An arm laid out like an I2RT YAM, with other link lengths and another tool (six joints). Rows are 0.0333 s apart.
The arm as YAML. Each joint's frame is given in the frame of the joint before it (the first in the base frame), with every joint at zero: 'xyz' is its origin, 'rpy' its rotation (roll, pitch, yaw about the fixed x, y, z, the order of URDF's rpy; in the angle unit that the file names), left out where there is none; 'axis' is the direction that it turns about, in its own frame. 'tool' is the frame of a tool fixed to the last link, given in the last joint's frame.
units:
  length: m
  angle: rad
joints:
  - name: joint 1
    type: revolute
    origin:
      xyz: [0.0, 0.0, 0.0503]
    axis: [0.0, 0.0, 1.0]
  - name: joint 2
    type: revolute
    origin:
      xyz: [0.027, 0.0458, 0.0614]
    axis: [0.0, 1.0, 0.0]
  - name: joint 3
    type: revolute
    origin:
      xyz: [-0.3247, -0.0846, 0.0]
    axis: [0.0, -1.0, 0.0]
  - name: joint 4
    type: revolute
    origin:
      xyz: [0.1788, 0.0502, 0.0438]
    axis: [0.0, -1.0, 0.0]
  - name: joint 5
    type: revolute
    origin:
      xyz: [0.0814, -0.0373, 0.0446]
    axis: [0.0, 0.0, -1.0]
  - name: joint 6
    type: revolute
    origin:
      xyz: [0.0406, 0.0, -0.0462]
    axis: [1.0, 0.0, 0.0]
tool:
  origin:
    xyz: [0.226, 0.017, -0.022]
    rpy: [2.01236, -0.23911, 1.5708]
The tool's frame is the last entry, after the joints.
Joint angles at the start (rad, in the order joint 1, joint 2, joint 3, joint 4, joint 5, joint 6):
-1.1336, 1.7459, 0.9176, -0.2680, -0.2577, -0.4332
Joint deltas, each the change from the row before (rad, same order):
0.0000, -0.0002, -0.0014, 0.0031, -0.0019, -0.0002
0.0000, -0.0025, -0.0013, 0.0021, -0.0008, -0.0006
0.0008, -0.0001, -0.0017, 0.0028, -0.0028, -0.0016
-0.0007, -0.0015, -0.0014, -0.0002, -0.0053, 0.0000
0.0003, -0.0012, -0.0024, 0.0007, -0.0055, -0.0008
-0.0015, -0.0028, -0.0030, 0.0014, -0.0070, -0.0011
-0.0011, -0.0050, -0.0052, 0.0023, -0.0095, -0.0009
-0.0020, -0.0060, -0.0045, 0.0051, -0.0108, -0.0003
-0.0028, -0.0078, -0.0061, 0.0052, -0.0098, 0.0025
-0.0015, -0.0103, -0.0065, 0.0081, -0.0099, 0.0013
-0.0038, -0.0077, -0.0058, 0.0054, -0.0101, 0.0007
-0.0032, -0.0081, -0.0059, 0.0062, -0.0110, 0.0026
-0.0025, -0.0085, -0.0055, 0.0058, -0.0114, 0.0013
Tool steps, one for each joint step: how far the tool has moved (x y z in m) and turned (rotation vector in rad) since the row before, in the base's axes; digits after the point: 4 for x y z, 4 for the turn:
0.0006, -0.0001, 0.0002, -0.0011, -0.0023, 0.0010
0.0003, -0.0002, 0.0008, -0.0029, -0.0019, 0.0009
0.0009, 0.0004, 0.0001, -0.0007, -0.0023, 0.0035
0.0007, 0.0011, 0.0004, 0.0021, -0.0042, 0.0018
0.0010, 0.0014, 0.0002, 0.0022, -0.0040, 0.0035
0.0008, 0.0012, 0.0008, 0.0011, -0.0058, 0.0027
0.0013, 0.0020, 0.0012, 0.0012, -0.0083, 0.0041
0.0018, 0.0009, 0.0022, -0.0021, -0.0114, 0.0033
0.0012, 0.0010, 0.0023, -0.0015, -0.0114, -0.0003
0.0020, 0.0005, 0.0035, -0.0066, -0.0132, 0.0022
0.0010, 0.0007, 0.0024, -0.0027, -0.0112, 0.0006
0.0014, 0.0008, 0.0028, -0.0025, -0.0129, 0.0001
0.0017, 0.0010, 0.0030, -0.0034, -0.0130, 0.0022

